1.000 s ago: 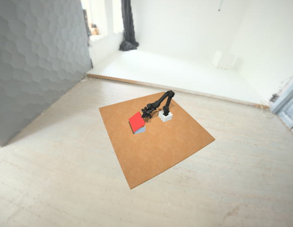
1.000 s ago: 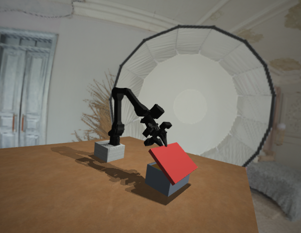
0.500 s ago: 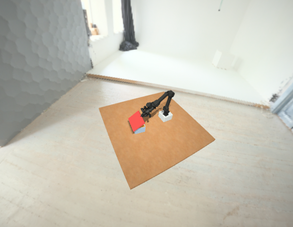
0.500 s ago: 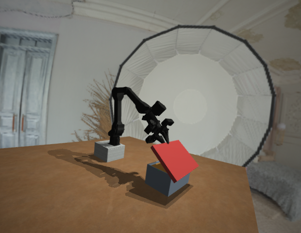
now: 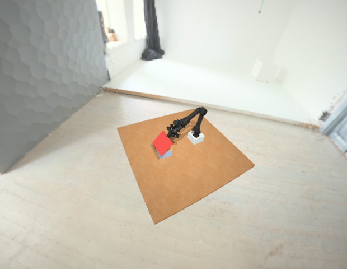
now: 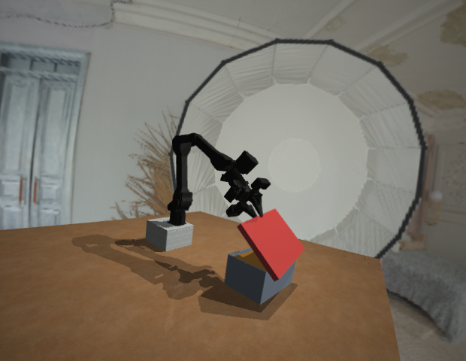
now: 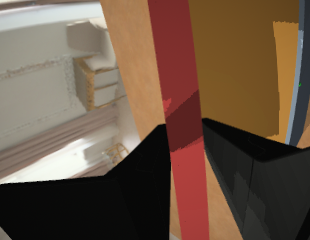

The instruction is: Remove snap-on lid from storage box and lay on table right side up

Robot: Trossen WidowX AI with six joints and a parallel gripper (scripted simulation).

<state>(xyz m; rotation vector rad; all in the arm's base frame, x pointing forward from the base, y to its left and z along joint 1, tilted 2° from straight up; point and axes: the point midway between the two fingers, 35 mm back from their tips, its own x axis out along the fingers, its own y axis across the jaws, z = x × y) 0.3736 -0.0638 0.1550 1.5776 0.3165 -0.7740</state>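
Now: gripper tip 60 mm short of the red lid and 50 mm above it. Round my gripper tip: grey-blue storage box: 40 mm ahead, 10 mm to the right, 170 mm below.
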